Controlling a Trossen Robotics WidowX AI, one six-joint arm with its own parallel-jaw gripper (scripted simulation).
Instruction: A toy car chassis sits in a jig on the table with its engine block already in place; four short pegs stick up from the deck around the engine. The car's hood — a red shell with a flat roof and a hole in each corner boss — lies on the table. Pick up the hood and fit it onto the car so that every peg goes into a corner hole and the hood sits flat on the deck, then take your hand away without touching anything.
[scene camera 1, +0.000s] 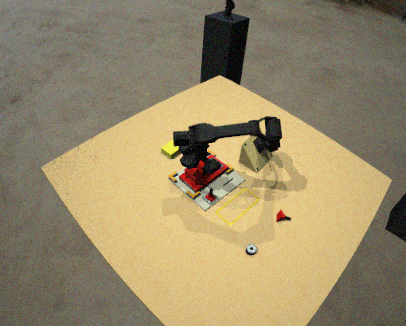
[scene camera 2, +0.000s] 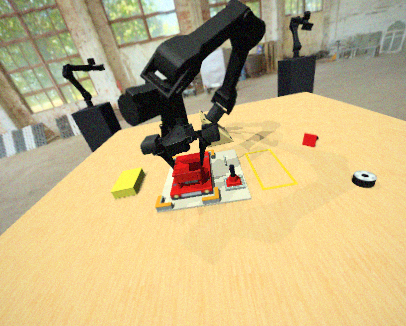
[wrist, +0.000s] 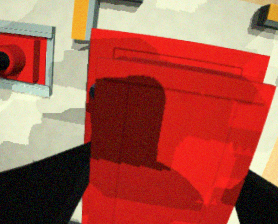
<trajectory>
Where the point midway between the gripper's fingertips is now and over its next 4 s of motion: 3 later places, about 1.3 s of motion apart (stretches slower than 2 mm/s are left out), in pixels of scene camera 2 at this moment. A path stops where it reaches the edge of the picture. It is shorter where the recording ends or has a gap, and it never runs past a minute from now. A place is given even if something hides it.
My gripper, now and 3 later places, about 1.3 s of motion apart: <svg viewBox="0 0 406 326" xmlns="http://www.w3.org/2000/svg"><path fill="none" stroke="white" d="M188 167L189 170L189 170L183 151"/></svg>
</trajectory>
